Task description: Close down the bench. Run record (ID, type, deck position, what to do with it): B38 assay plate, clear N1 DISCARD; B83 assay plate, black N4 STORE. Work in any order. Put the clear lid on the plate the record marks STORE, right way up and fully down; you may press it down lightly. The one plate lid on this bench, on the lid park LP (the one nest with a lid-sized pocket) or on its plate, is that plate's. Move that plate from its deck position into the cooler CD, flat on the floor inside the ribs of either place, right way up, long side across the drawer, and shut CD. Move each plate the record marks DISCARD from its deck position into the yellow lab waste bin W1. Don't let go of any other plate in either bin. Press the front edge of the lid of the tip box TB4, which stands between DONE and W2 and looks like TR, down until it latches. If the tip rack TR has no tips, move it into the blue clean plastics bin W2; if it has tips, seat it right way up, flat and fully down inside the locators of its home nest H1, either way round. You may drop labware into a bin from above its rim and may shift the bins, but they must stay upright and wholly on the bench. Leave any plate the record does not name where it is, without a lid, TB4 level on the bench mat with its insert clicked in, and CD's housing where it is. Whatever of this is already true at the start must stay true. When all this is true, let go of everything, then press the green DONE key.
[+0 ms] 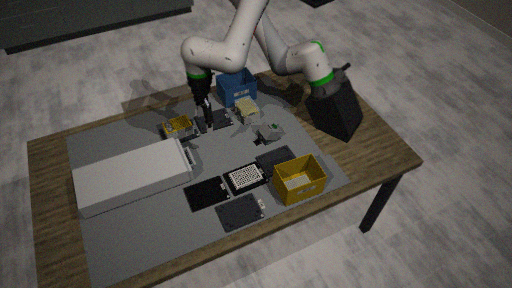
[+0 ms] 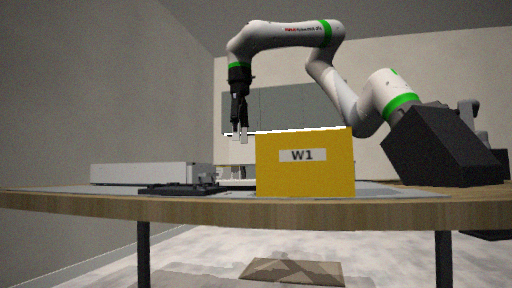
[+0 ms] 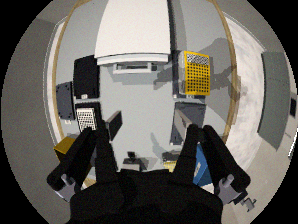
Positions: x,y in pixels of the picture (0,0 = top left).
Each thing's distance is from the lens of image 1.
yellow bin W1 (image 1: 307,164): 152 cm
white cooler CD (image 1: 102,186): 150 cm
